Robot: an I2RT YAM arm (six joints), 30 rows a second.
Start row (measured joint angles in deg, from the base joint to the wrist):
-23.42 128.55 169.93 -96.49 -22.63 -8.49
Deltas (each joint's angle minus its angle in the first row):
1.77 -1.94 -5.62 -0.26 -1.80 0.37
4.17 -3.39 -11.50 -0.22 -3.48 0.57
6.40 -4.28 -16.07 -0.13 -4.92 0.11
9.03 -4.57 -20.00 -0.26 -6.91 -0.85
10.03 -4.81 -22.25 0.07 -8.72 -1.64
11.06 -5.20 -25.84 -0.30 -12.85 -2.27
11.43 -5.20 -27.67 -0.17 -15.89 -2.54
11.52 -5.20 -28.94 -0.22 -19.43 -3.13
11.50 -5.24 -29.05 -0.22 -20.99 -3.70
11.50 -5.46 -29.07 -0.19 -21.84 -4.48
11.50 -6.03 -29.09 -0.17 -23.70 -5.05
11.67 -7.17 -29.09 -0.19 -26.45 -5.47
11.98 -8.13 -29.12 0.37 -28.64 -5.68
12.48 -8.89 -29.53 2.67 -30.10 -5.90
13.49 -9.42 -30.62 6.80 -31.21 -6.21
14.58 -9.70 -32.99 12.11 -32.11 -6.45
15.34 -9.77 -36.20 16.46 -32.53 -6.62
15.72 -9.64 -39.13 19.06 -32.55 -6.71
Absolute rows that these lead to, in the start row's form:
-21.65 126.61 164.31 -96.75 -24.43 -8.12
-19.25 125.16 158.43 -96.71 -26.11 -7.92
-17.02 124.27 153.86 -96.62 -27.55 -8.38
-14.39 123.98 149.93 -96.75 -29.54 -9.34
-13.39 123.74 147.68 -96.42 -31.35 -10.13
-12.36 123.35 144.09 -96.79 -35.48 -10.76
-11.99 123.35 142.26 -96.66 -38.52 -11.03
-11.90 123.35 140.99 -96.71 -42.06 -11.62
-11.92 123.31 140.88 -96.71 -43.62 -12.19
-11.92 123.09 140.86 -96.68 -44.47 -12.97
-11.92 122.52 140.84 -96.66 -46.33 -13.54
-11.75 121.38 140.84 -96.68 -49.08 -13.96
-11.44 120.42 140.81 -96.12 -51.27 -14.17
-10.94 119.66 140.40 -93.82 -52.73 -14.39
-9.93 119.13 139.31 -89.69 -53.84 -14.70
-8.84 118.85 136.94 -84.38 -54.74 -14.94
-8.08 118.78 133.73 -80.03 -55.16 -15.11
-7.70 118.91 130.80 -77.43 -55.18 -15.20

